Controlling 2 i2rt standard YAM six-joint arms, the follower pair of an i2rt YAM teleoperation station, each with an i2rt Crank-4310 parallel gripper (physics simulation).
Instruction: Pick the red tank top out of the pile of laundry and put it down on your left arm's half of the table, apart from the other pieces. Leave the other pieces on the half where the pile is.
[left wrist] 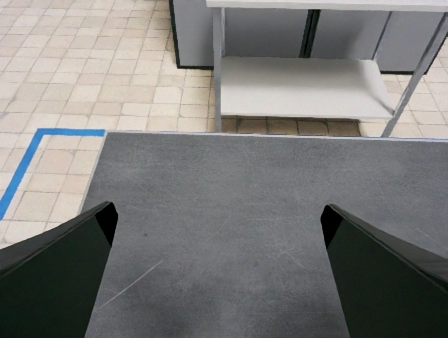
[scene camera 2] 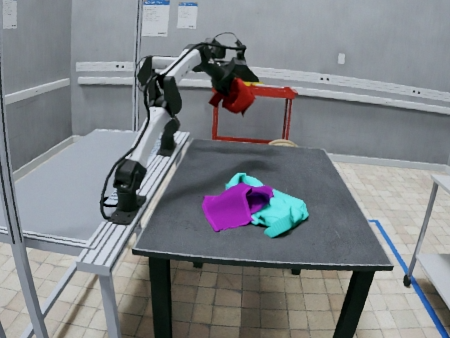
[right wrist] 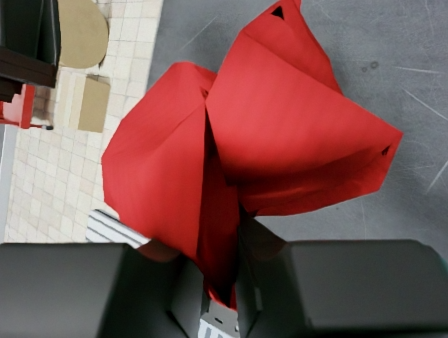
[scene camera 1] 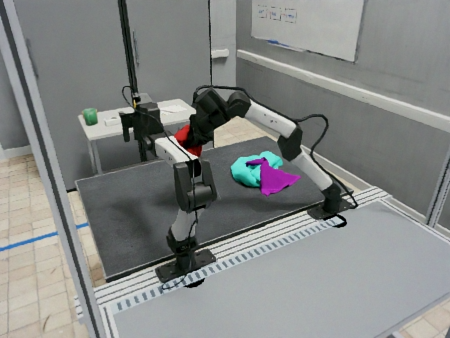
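The red tank top [scene camera 1: 183, 135] [scene camera 2: 239, 97] [right wrist: 285, 115] hangs bunched above the table [scene camera 1: 125, 245] [scene camera 2: 325, 245]. My right gripper [scene camera 2: 229, 91] [right wrist: 219, 199] is shut on it; in scene camera 1 the left arm partly hides the cloth. My left gripper [scene camera 1: 127, 132] [left wrist: 219, 208] is open and empty, raised above the table at the left of scene camera 1. A purple piece [scene camera 1: 277, 179] [scene camera 2: 227, 207] lies partly over a turquoise piece [scene camera 1: 245, 172] [scene camera 2: 287, 212] on the right arm's half, apart from the red one.
The left arm's forearm [scene camera 1: 172, 150] stands close to the right gripper and the red cloth. A white side table [scene camera 1: 102, 131] with a green object [scene camera 1: 90, 116] stands behind the table. A red-framed cart [scene camera 2: 272, 92] stands beyond the table's far end in scene camera 2.
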